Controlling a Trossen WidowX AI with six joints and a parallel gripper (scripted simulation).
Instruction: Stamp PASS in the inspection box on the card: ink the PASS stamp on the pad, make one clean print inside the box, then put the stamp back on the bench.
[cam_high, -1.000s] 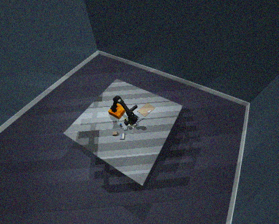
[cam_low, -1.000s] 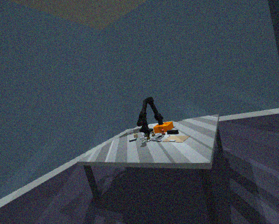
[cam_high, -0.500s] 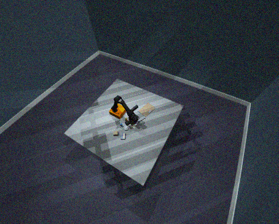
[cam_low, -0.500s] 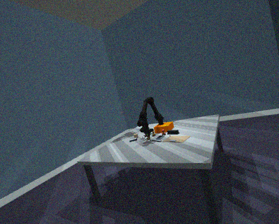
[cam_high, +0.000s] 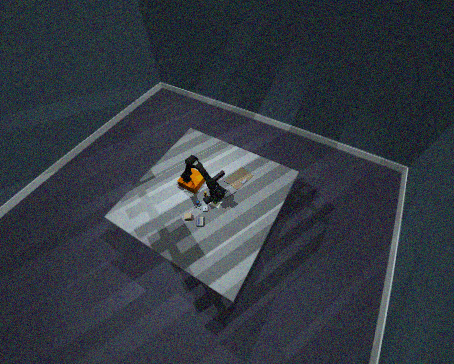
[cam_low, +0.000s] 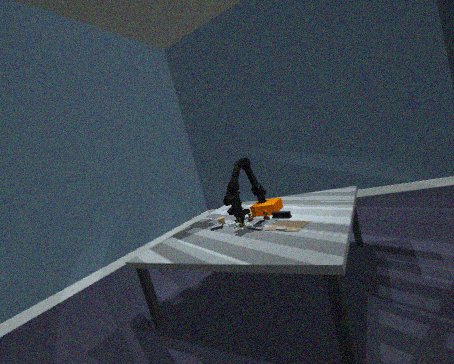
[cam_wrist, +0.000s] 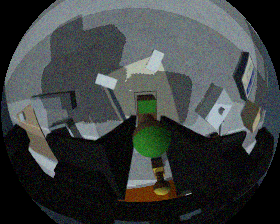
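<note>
The green-knob stamp lies right at my gripper tip. Round my gripper tip: dark rectangular pad 140 mm to the left, 20 mm below, 20 mm behind; then white card 30 mm below, 10 mm ahead; then blue-knob stamp 110 mm to the right, 100 mm behind.
</note>
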